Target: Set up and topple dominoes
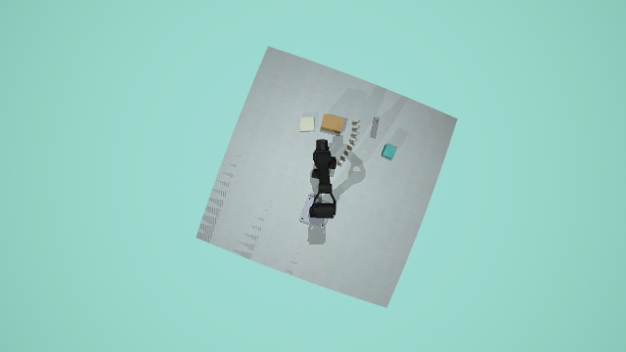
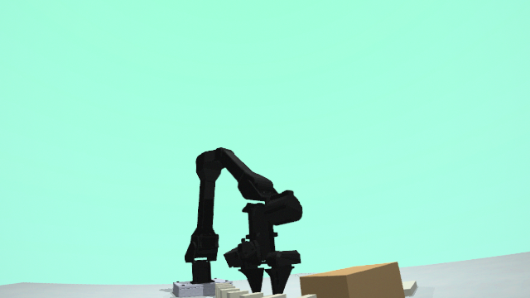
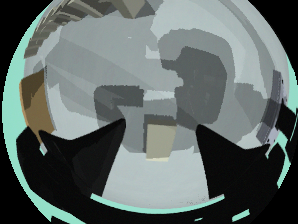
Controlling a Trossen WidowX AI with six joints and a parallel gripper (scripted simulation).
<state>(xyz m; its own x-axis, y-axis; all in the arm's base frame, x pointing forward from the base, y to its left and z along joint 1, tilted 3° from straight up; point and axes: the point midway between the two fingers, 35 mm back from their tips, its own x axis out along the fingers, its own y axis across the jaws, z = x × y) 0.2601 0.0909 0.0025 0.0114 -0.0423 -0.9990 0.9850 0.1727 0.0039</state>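
Right now the flat cream tile is 190 mm ahead of my gripper tip and 160 mm to the left of it. Also, from my gripper tip: teal cube (360 mm to the right, 230 mm ahead, 20 mm above); then tan box (240 mm ahead, 30 mm above, 20 mm to the left); then grey bar (340 mm ahead, 230 mm to the right).
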